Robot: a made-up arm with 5 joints. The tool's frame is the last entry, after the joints. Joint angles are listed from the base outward.
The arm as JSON. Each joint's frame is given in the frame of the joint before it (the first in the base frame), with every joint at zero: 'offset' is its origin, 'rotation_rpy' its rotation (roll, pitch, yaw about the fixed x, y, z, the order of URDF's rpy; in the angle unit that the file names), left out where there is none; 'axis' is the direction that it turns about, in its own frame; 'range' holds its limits. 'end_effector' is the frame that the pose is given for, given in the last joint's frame.
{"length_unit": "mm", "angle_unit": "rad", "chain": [
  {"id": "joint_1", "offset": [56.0, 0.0, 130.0], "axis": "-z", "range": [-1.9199, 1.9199]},
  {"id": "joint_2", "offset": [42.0, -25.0, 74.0], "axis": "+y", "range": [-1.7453, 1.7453]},
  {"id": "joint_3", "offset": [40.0, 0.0, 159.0], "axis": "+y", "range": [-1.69, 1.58]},
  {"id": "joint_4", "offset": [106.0, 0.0, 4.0], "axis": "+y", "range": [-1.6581, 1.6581]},
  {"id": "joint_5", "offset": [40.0, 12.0, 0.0], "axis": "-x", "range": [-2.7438, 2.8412]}
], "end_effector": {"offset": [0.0, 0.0, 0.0], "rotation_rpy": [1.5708, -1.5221, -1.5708]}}
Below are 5 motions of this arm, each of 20 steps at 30 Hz.
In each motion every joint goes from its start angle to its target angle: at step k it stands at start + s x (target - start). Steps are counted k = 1, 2, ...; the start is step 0. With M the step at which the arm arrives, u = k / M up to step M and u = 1 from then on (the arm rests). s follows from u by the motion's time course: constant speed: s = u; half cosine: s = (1 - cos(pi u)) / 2; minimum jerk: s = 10 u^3 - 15 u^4 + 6 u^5.
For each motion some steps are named. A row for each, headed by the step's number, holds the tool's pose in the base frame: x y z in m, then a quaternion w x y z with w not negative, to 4 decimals.
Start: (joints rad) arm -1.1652 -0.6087 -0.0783 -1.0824 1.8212
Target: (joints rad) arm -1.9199 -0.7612 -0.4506 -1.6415 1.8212
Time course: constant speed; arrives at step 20
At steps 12, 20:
12: 0.0693 -0.0055 0.4693 0.0511 -0.0703 -0.9085 -0.4087
20: 0.0831 -0.0365 0.4587 0.1627 0.0590 -0.7992 -0.5757

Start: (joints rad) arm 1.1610 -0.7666 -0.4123 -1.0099 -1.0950
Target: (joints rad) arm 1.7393 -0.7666 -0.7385 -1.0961 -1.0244
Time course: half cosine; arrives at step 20
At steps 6, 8, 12, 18, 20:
6: 0.0334 0.0301 0.4785 0.1233 0.0708 0.9362 -0.3215
8: 0.0346 0.0381 0.4782 0.1205 0.1118 0.9218 -0.3510
12: 0.0413 0.0552 0.4765 0.1072 0.1980 0.8811 -0.4159
18: 0.0539 0.0709 0.4732 0.0830 0.2788 0.8269 -0.4812
20: 0.0551 0.0720 0.4729 0.0807 0.2845 0.8224 -0.4861

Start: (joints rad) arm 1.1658 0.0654 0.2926 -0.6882 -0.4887
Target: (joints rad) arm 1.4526 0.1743 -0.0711 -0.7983 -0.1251
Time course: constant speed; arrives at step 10
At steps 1, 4, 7, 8, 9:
1: 0.1295 -0.2213 0.3430 0.3747 -0.2801 -0.7751 -0.4246
4: 0.1117 -0.2319 0.3531 0.3488 -0.3670 -0.7710 -0.3862
7: 0.0924 -0.2400 0.3629 0.3210 -0.4544 -0.7549 -0.3473
8: 0.0857 -0.2421 0.3661 0.3113 -0.4833 -0.7469 -0.3342
9: 0.0789 -0.2439 0.3692 0.3014 -0.5120 -0.7375 -0.3211

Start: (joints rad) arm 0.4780 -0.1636 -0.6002 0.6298 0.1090
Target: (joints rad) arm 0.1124 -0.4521 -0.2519 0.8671 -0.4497
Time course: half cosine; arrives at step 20
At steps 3, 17, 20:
3: 0.1998 -0.0854 0.4483 0.6491 -0.1806 -0.7254 -0.1411
17: 0.1818 -0.0299 0.4311 0.7232 0.1091 -0.6441 -0.2238
20: 0.1799 -0.0271 0.4297 0.7271 0.1241 -0.6351 -0.2292

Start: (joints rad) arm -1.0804 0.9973 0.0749 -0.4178 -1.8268
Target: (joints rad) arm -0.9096 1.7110 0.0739 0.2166 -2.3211
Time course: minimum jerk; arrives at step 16
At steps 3, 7, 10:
3: 0.2014 0.2397 0.1318 0.8340 0.4112 -0.0350 -0.3662
7: 0.1984 0.2045 0.0734 0.8480 0.1981 -0.0061 -0.4915
10: 0.1834 0.1582 0.0270 0.8026 -0.0300 -0.0007 -0.5958

